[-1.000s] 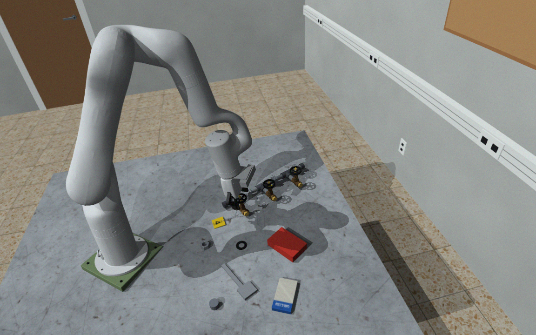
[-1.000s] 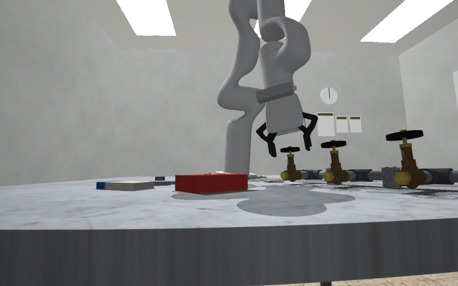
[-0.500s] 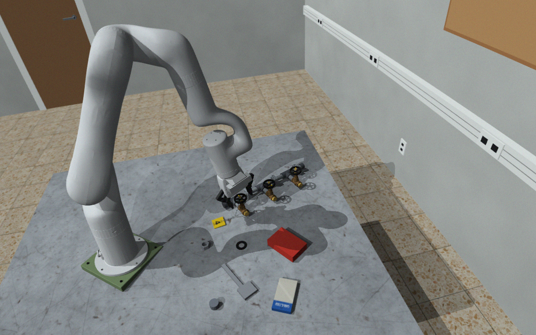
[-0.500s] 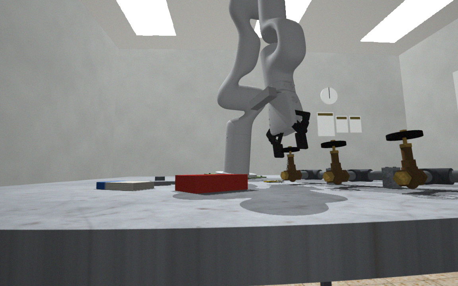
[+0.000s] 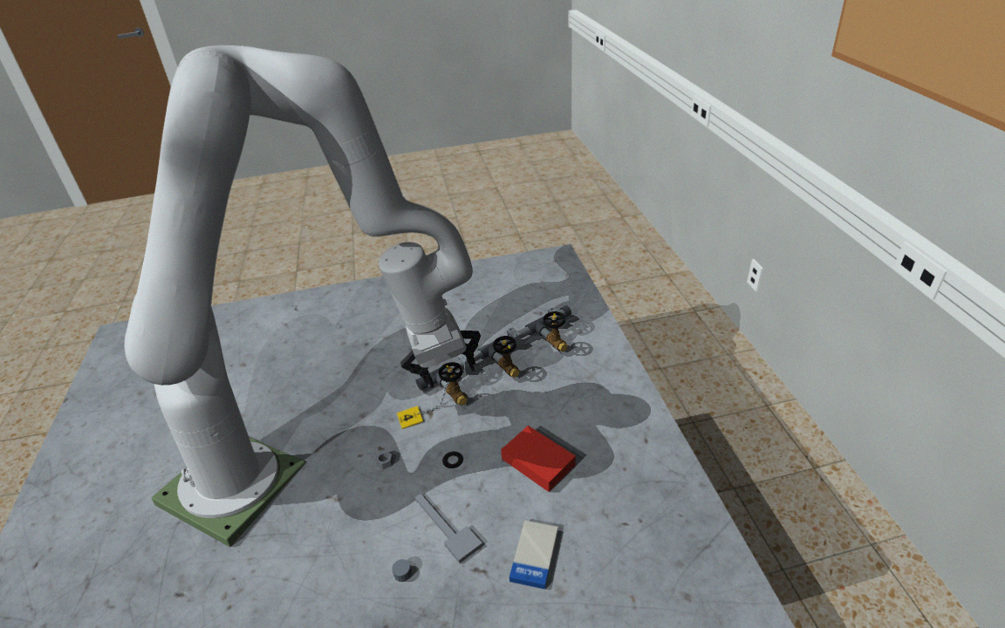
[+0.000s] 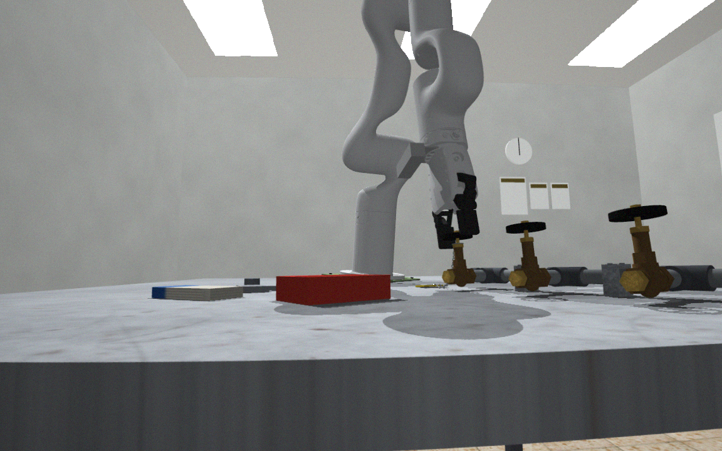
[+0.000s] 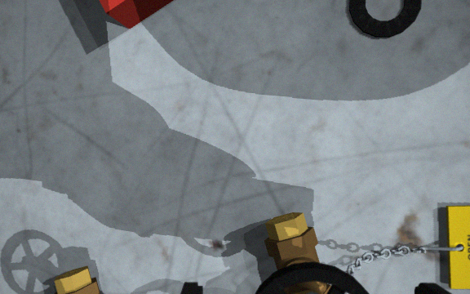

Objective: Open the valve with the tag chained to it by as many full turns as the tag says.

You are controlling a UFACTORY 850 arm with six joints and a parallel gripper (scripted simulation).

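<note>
Right now my hand is 9 cm past the yellow tag, 9 cm above it and 2 cm to the left of it. Also, from my hand: black washer: 16 cm to the right, 9 cm below, 3 cm behind; red block: 21 cm to the right, 13 cm ahead, 7 cm below; grey nut: 17 cm behind, 12 cm to the right, 8 cm below.
</note>
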